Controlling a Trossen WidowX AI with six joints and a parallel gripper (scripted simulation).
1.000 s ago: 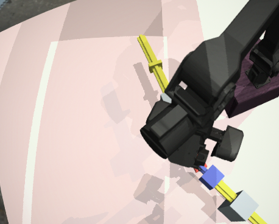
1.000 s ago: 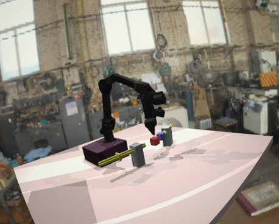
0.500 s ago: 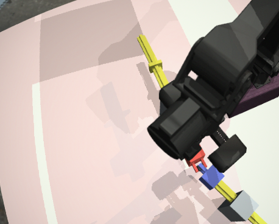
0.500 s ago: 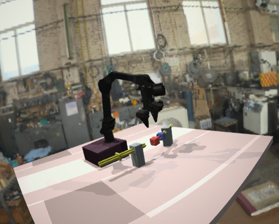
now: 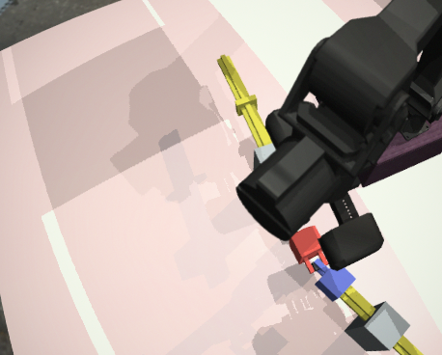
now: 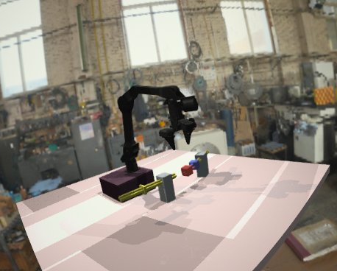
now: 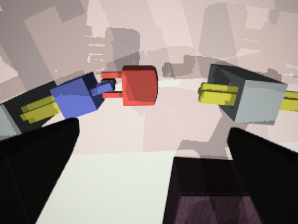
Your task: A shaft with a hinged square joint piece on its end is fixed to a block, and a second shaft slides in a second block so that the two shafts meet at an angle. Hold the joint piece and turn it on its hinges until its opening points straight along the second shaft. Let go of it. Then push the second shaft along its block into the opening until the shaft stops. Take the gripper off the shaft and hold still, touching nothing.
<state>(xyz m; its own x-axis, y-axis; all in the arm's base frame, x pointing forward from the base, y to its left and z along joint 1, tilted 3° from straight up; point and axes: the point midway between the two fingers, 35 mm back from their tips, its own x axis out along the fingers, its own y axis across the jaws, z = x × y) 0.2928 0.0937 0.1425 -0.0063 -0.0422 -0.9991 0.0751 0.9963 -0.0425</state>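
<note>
Right now the red forked joint piece is 20 mm to the left of my gripper tip and 120 mm below it.
</note>
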